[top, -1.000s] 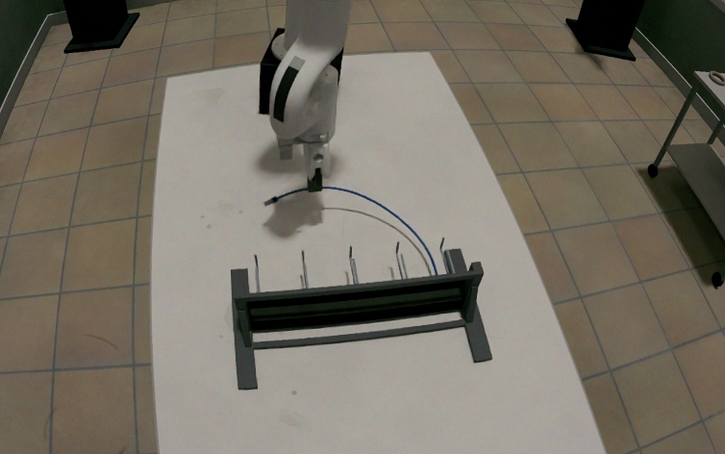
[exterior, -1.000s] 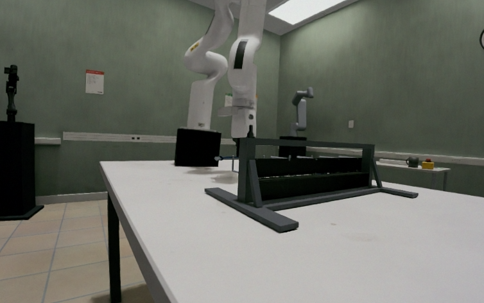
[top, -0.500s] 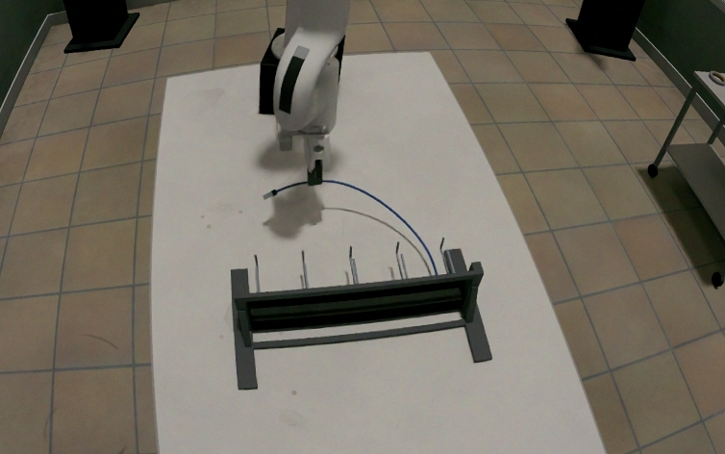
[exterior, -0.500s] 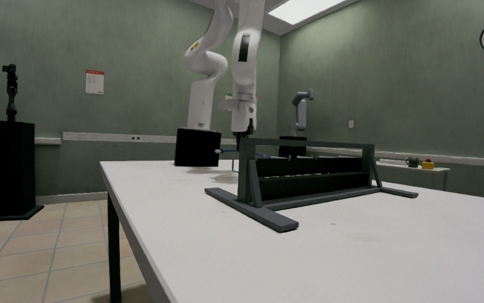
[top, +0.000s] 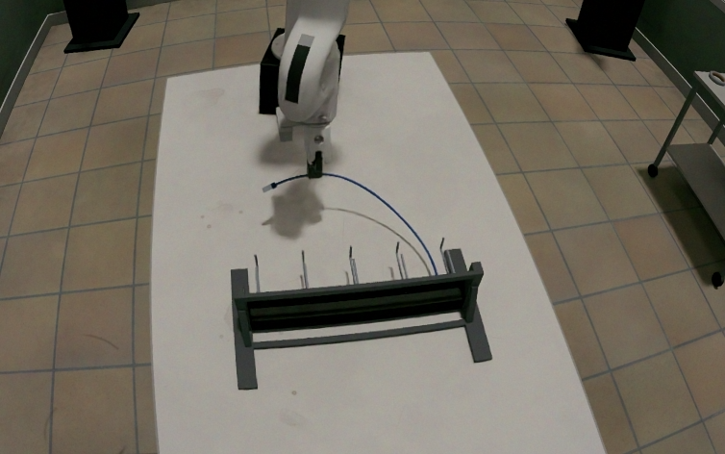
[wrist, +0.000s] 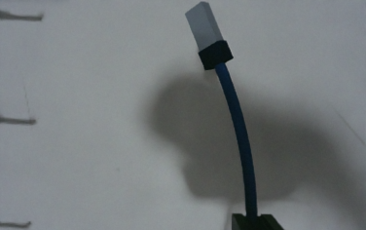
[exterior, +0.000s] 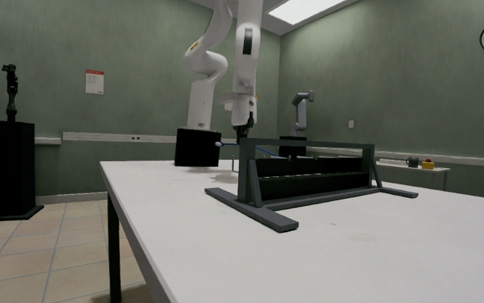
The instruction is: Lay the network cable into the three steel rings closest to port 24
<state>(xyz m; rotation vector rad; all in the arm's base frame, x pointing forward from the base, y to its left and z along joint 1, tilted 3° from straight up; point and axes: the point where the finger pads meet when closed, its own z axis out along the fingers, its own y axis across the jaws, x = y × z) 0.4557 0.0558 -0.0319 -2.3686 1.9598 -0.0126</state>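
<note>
Right now my hand is 4 cm short of the grey plug, 10 cm to the left of it and 2 cm above it. Round my hand: dark grey patch-panel rack 30 cm ahead, 10 cm to the left, 7 cm below.
</note>
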